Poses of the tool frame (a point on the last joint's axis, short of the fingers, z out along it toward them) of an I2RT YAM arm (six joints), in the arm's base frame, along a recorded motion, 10 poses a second.
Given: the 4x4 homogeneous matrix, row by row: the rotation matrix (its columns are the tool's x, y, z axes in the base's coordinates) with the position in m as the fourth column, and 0 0 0 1 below. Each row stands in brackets.
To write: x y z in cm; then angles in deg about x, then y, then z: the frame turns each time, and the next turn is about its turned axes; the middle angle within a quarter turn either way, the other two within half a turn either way. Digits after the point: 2 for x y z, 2 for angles.
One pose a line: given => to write
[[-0.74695, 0.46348, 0.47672, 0.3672], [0.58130, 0.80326, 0.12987, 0.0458], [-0.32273, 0.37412, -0.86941, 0.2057], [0, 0, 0, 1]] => 36.72, 4.58, 20.57, -171.50, 28.47, -148.18
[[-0.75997, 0.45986, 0.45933, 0.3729], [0.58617, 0.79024, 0.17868, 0.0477], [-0.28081, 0.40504, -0.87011, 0.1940], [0, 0, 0, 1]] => 37.29, 4.77, 19.40, -168.40, 27.34, -148.82
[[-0.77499, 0.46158, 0.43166, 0.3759], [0.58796, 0.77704, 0.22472, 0.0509], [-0.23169, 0.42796, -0.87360, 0.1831], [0, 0, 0, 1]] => 37.59, 5.09, 18.31, -165.57, 25.57, -149.22
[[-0.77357, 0.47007, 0.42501, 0.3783], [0.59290, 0.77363, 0.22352, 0.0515], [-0.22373, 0.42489, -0.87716, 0.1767], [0, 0, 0, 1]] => 37.83, 5.15, 17.67, -165.70, 25.15, -148.71
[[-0.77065, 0.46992, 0.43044, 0.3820], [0.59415, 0.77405, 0.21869, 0.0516], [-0.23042, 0.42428, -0.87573, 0.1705], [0, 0, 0, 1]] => 38.20, 5.16, 17.05, -165.98, 25.50, -148.63
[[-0.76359, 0.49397, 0.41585, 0.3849], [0.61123, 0.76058, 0.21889, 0.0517], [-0.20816, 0.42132, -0.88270, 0.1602], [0, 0, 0, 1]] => 38.49, 5.17, 16.02, -166.07, 24.57, -147.10
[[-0.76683, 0.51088, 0.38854, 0.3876], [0.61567, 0.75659, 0.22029, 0.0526], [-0.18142, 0.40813, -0.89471, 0.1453], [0, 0, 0, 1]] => 38.76, 5.26, 14.53, -166.17, 22.86, -146.33
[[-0.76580, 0.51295, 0.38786, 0.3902], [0.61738, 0.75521, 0.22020, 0.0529], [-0.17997, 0.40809, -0.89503, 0.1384], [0, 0, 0, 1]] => 39.02, 5.29, 13.84, -166.18, 22.82, -146.19
